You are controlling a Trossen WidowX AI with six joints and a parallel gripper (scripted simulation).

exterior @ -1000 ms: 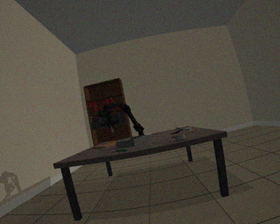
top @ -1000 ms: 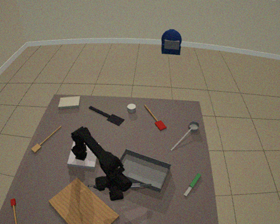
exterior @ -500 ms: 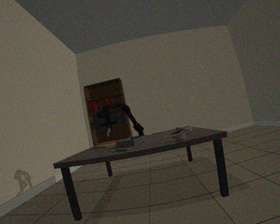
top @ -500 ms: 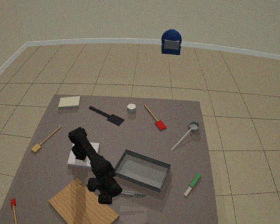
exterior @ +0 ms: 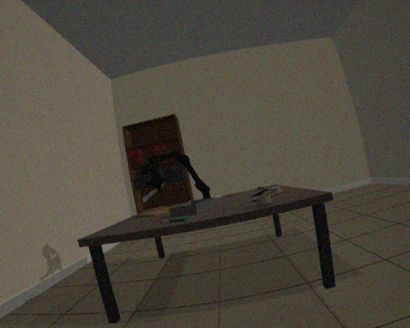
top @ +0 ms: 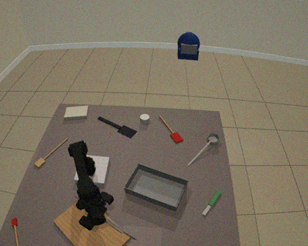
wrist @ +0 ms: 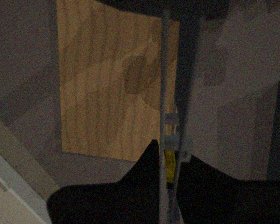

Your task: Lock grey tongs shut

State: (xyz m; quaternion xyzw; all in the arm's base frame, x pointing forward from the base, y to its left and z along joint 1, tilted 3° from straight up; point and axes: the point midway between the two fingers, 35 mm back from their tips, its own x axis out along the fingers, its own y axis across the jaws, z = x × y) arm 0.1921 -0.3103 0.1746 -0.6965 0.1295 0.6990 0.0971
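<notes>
Right now my gripper tip is 70 mm past the wooden board, 30 mm to the left of it and 150 mm above it. From my gripper tip the other things lie so: roasting tin (210 mm ahead, 300 mm to the left, 130 mm below); then red spatula (230 mm ahead, 770 mm to the left, 150 mm below); then black spatula (140 mm behind, 740 mm to the left, 150 mm below).
</notes>
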